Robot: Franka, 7 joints.
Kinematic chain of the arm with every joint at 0, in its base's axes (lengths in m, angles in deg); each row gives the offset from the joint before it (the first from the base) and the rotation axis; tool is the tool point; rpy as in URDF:
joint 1: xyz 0 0 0.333 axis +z
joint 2: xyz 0 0 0 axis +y
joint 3: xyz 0 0 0.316 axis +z
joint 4: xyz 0.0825 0 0 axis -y
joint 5: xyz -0.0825 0 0.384 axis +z
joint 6: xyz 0 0 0 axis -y
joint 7: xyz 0.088 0 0 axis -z
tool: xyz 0 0 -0.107 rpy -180 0 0
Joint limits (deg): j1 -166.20..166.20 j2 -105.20..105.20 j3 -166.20..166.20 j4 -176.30..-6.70 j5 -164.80..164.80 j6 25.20..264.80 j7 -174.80..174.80
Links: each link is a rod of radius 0.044 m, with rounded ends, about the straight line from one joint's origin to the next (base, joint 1, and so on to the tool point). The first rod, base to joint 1, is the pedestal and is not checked.
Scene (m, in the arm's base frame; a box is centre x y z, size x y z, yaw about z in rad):
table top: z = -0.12
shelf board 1: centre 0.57 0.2 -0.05 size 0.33 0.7 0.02 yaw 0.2
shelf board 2: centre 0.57 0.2 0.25 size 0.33 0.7 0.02 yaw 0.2
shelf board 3: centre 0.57 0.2 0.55 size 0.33 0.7 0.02 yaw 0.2
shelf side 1: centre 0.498 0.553 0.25 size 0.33 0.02 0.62 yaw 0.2
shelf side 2: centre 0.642 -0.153 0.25 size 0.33 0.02 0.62 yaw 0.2
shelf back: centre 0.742 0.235 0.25 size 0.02 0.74 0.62 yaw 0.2
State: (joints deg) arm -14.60 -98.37 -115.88 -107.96 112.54 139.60 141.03
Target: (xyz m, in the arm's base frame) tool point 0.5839 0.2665 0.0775
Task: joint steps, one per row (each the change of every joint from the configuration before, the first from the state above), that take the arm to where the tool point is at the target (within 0.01 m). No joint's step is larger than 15 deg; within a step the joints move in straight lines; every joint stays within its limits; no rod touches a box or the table.
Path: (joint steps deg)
1: 14.45 1.63 -0.84 -4.64 0.47 1.61 0.00
2: 14.45 1.63 -0.85 -4.64 0.48 1.61 0.00
3: 14.44 1.63 -0.84 -4.63 0.47 1.61 0.00
4: 14.45 1.63 -0.84 -4.64 0.47 1.61 0.00
5: 14.45 1.63 -0.85 -4.64 0.47 1.62 0.00
6: 14.45 1.63 -0.84 -4.64 0.48 1.61 0.00
7: 14.44 1.62 -0.84 -4.63 0.47 1.61 0.00
8: 14.45 1.63 -0.85 -4.64 0.47 1.61 0.00
9: 14.45 1.63 -0.84 -4.64 0.48 1.61 0.00
10: 5.82 -5.37 3.93 12.70 -0.84 -4.43 0.00
11: 5.82 -5.37 3.93 12.71 -0.84 -4.43 0.00
12: 5.83 -5.38 3.94 12.70 -0.83 -4.43 0.00
13: 5.82 -5.37 3.93 12.70 -0.84 -4.42 0.00

